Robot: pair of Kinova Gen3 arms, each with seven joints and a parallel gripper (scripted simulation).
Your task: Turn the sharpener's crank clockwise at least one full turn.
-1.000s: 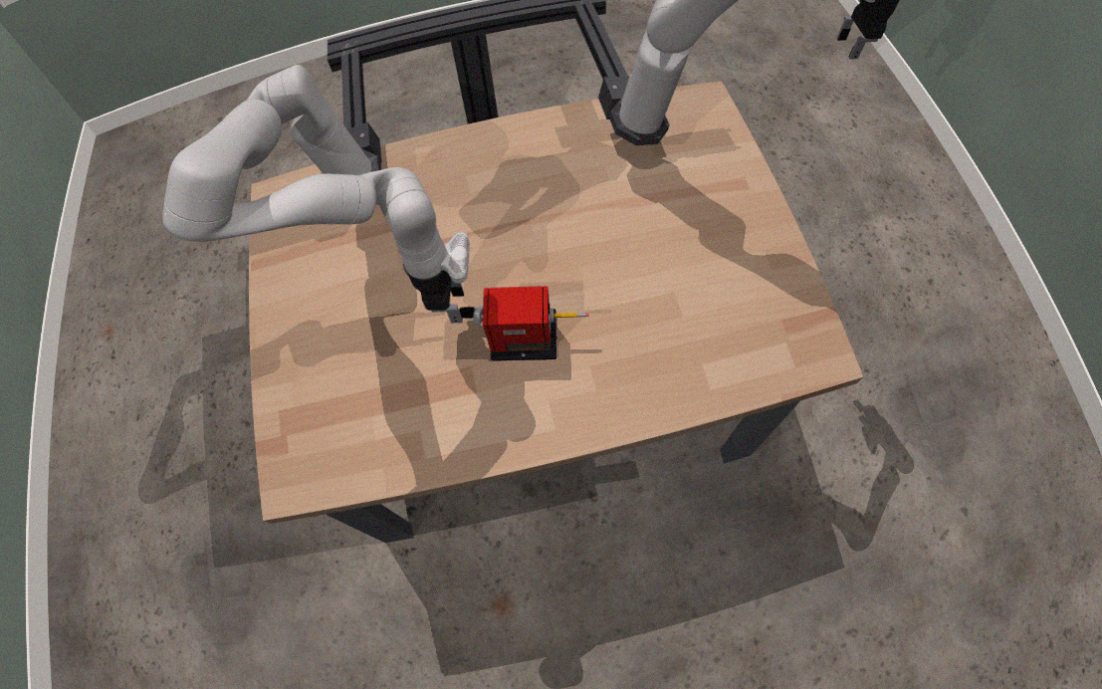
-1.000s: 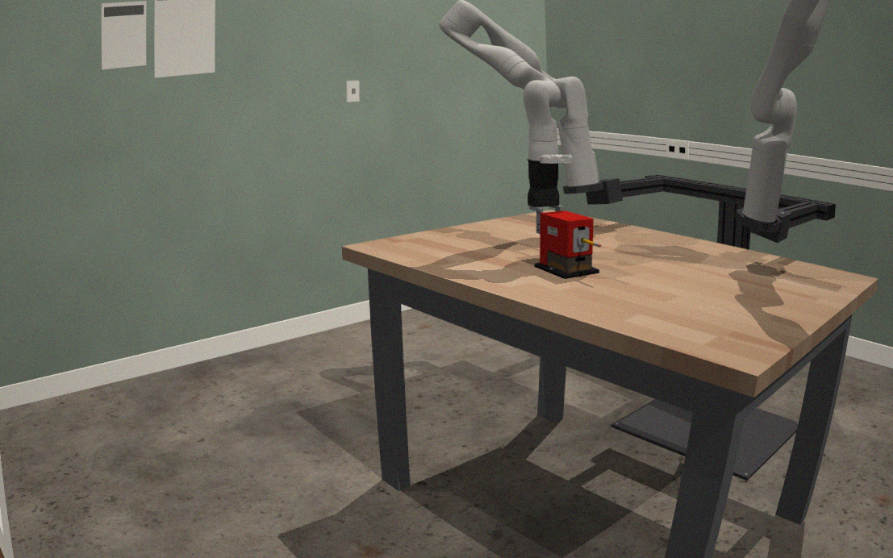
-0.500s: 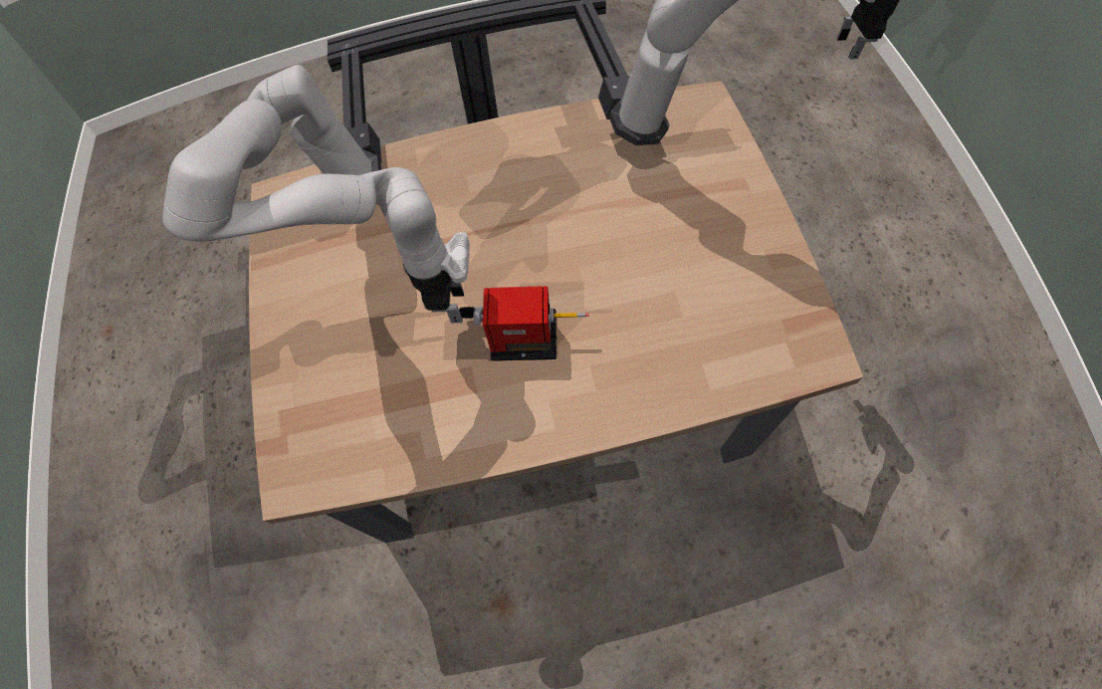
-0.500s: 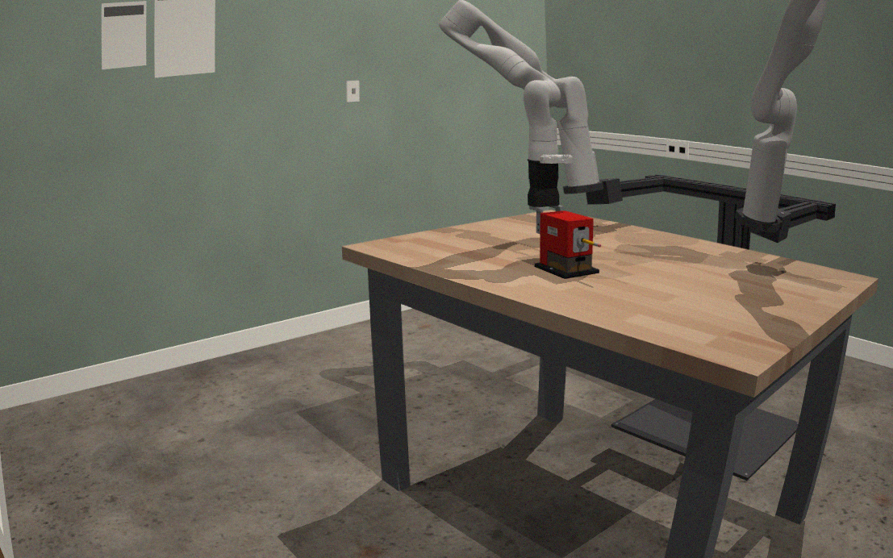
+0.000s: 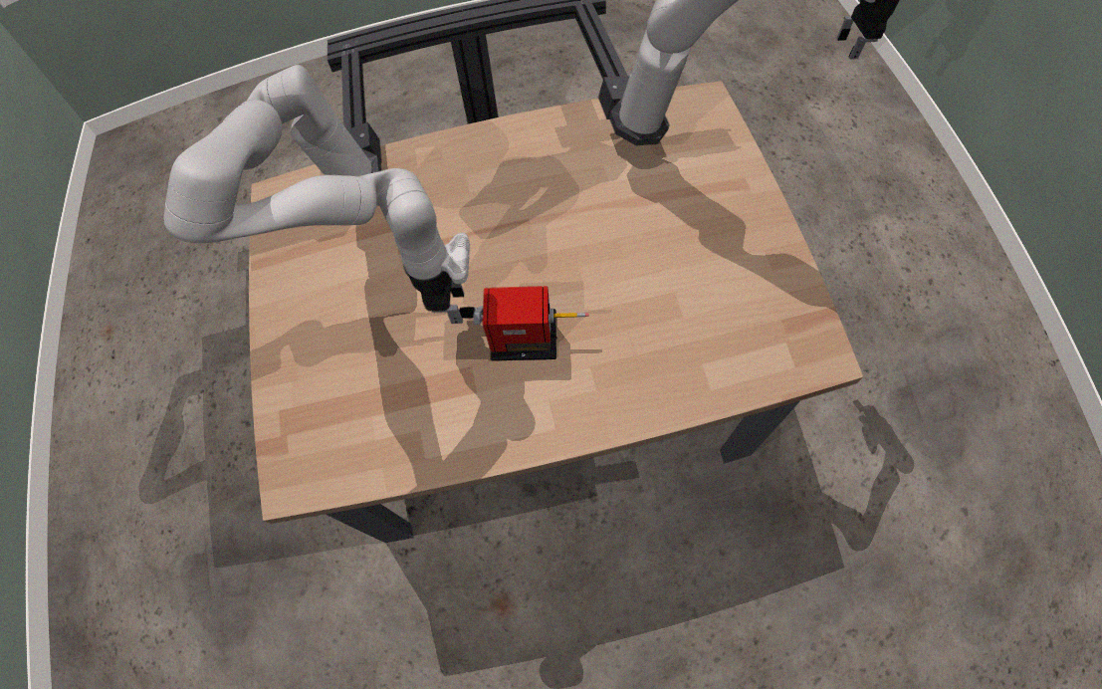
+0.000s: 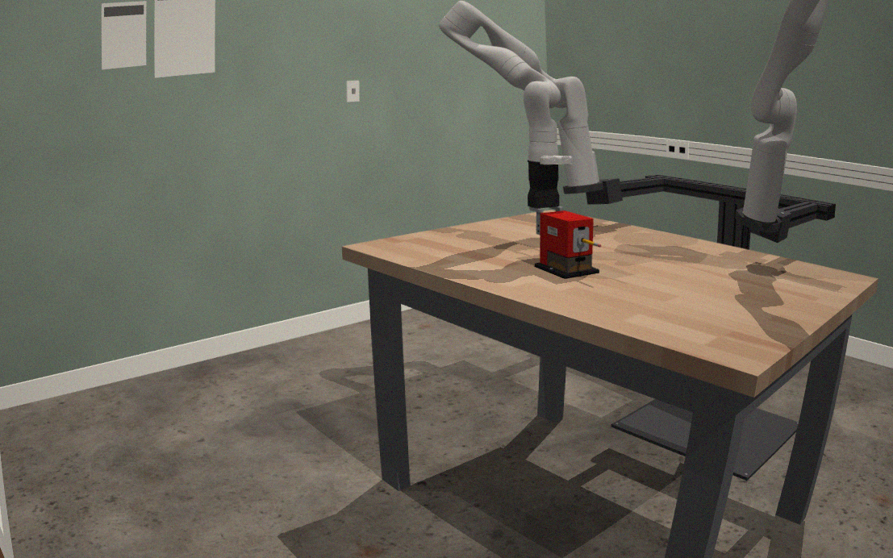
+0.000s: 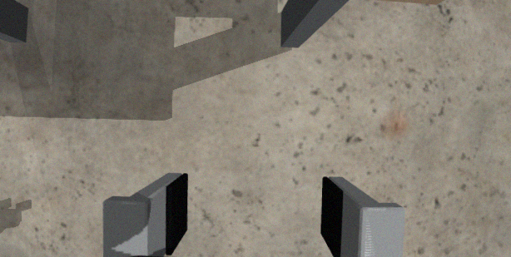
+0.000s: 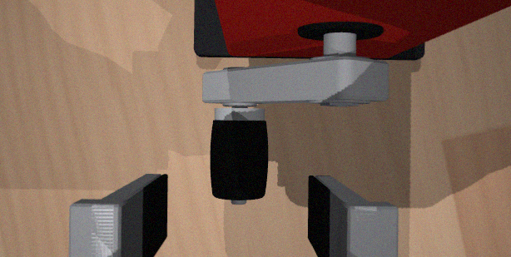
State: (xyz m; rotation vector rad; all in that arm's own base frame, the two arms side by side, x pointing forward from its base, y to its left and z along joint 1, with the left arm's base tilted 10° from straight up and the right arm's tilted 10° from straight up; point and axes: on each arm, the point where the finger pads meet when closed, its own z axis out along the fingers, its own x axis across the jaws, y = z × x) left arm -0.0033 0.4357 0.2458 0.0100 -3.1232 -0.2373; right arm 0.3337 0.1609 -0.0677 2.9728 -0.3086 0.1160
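The black knob lies 40 mm below my right hand and 20 mm to the left of it.
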